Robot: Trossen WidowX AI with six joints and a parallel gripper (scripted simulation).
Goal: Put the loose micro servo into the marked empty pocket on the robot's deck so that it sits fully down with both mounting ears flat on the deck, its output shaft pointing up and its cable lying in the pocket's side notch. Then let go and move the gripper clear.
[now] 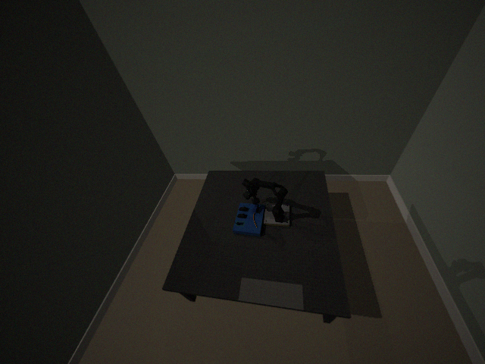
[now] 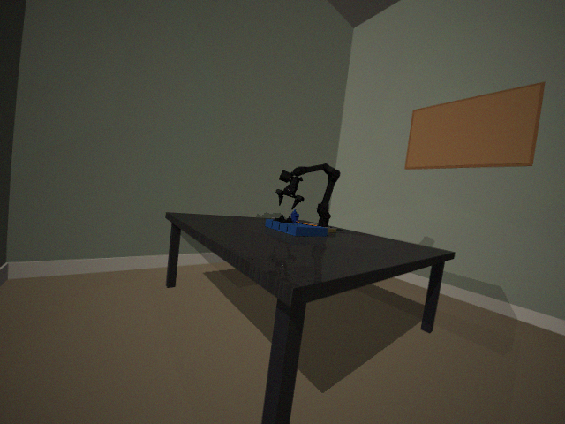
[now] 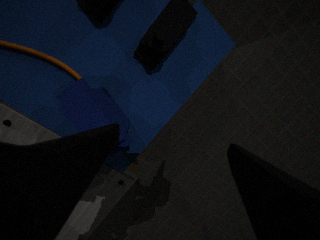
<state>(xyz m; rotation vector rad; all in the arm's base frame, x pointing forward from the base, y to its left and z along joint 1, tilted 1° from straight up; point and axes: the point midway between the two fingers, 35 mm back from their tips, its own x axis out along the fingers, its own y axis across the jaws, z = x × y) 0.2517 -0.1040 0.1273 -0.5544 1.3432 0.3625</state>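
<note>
The blue robot deck lies 40 mm behind my gripper tip, 130 mm to the left of it and 110 mm below it.
</note>
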